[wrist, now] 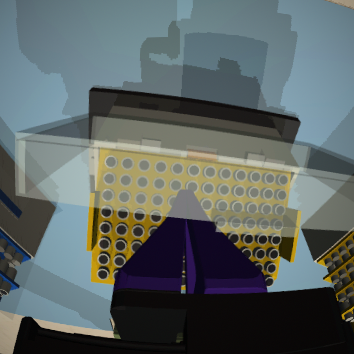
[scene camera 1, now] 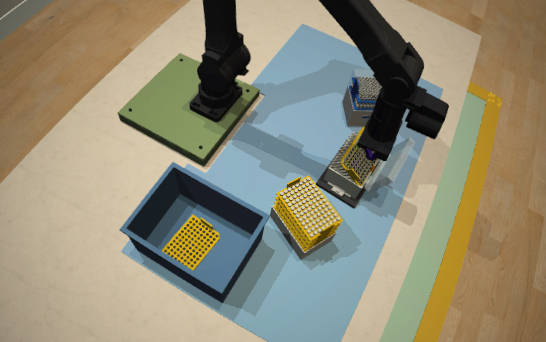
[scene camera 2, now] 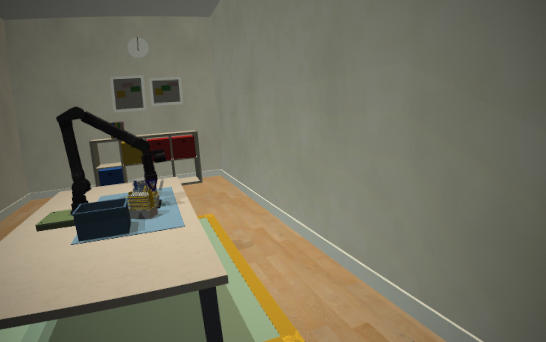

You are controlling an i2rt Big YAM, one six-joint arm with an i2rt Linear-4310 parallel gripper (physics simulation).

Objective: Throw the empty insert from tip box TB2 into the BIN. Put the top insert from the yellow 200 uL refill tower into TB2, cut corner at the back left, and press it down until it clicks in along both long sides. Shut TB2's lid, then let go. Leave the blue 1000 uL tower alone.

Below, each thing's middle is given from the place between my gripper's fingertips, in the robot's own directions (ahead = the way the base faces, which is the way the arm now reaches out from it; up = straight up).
Now: hand 4 cm short of the clear lid (scene camera 1: 385,172), 3 cm below it and 1 cm to the left of it. The rest, counted from my hand: blue bin (scene camera 1: 178,194): 33 cm to the right, 23 cm behind, 2 cm below; then blue tip box (wrist: 32,216): 18 cm to the left, 6 cm behind, 1 cm below.
